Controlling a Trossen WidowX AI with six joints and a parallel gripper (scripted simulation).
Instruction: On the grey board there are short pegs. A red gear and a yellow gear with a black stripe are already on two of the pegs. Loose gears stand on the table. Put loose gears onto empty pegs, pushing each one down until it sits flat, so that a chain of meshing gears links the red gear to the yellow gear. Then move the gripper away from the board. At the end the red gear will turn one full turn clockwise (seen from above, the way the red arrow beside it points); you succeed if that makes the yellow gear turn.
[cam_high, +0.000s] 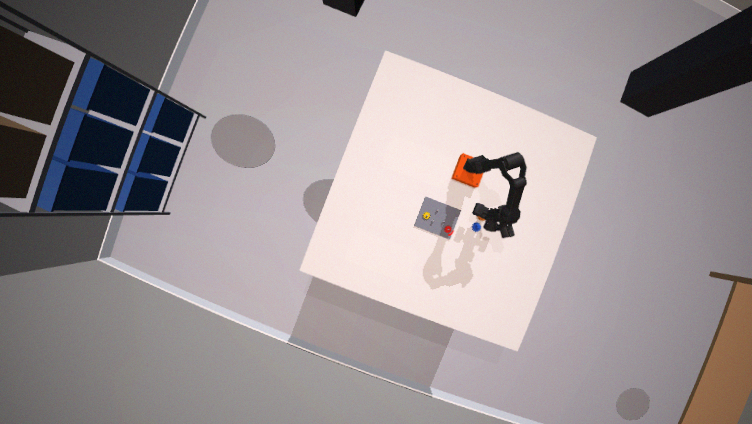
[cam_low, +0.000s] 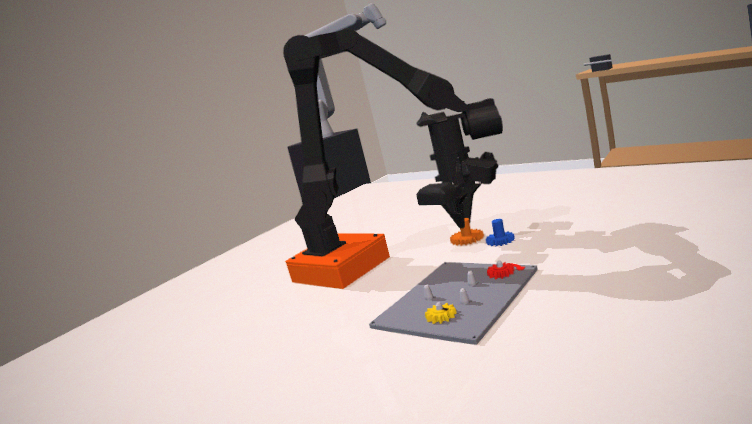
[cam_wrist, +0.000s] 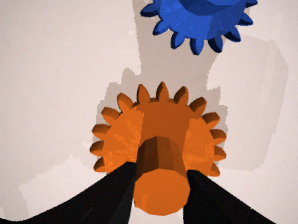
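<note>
My gripper tip is 150 mm short of the red gear, 140 mm to the left of it and 10 mm above it. Also, from my gripper tip: red arrow: 160 mm ahead, 120 mm to the right, 20 mm below; blue gear: 70 mm ahead, 10 mm below; orange gear: 10 mm below.
</note>
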